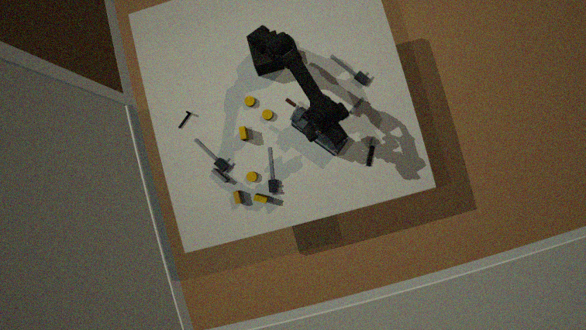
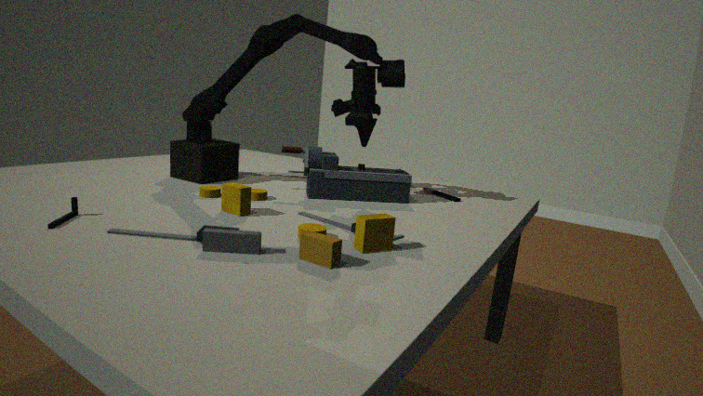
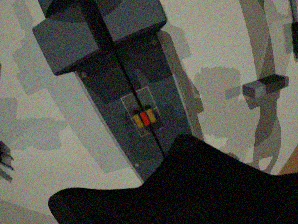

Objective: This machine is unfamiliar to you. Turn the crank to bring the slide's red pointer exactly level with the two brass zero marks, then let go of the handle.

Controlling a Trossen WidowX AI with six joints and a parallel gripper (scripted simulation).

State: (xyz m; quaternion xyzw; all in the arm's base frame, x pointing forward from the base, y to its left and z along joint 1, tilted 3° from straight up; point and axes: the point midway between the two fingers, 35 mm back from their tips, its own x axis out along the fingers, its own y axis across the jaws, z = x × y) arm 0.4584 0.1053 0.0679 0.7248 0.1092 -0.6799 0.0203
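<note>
Now: gripper tip 1 cm short of the slide, 2 cm to the left of it and 5 cm above it. Round my gripper tip: black l-shaped key 35 cm behind, 59 cm to the right, 12 cm below; then black bar 18 cm ahead, 18 cm to the left, 13 cm below; then brown crank handle 16 cm behind, 10 cm to the right, 2 cm below.
</note>
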